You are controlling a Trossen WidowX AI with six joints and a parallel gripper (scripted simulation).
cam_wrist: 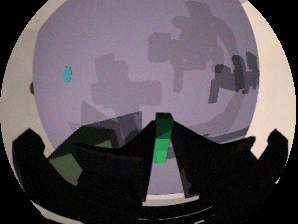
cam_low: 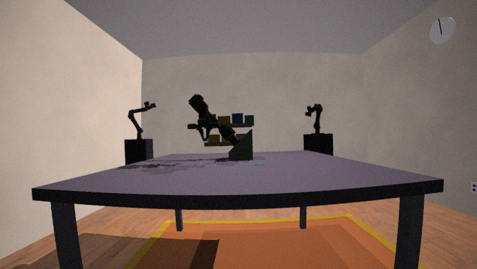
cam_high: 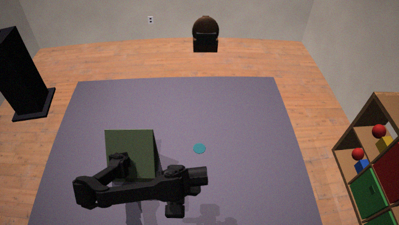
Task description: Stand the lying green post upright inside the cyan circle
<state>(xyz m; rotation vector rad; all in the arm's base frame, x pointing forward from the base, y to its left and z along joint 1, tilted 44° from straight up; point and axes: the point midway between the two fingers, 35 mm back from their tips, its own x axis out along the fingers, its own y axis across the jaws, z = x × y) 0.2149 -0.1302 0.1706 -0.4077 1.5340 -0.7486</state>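
Now: the cyan circle 140 mm ahead of my hand, 290 mm to the left of it and 170 mm below it. The rest, counted from my hand: green post: 20 mm behind, 30 mm below.
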